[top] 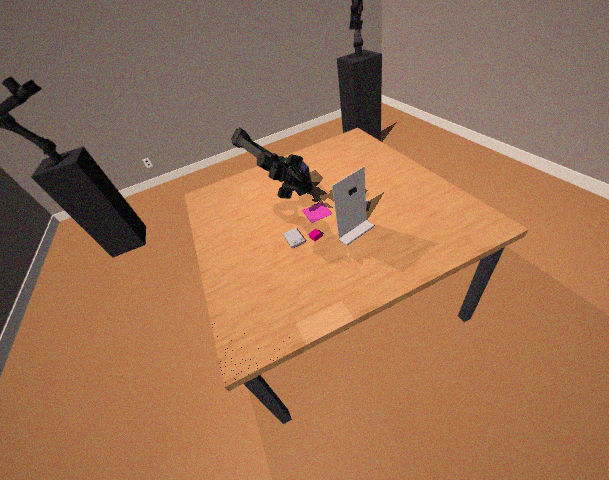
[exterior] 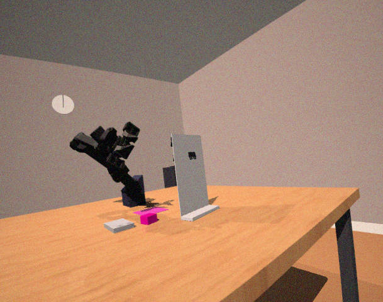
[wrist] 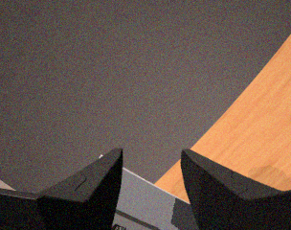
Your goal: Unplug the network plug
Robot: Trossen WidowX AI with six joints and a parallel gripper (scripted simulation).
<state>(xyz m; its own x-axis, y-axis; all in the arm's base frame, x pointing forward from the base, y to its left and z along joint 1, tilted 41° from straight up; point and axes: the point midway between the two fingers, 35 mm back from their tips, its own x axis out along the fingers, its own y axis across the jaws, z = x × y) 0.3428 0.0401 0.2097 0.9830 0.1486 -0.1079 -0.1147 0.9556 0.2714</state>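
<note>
The network plug is 6 cm ahead of my gripper tip, 18 cm to the left of it and 7 cm below it. Also, from my gripper tip: magenta marked square: 15 cm behind, 9 cm to the left, 29 cm below; magenta block: 2 cm ahead, 1 cm to the left, 28 cm below; grey upright panel: 8 cm ahead, 19 cm to the left, 15 cm below.
</note>
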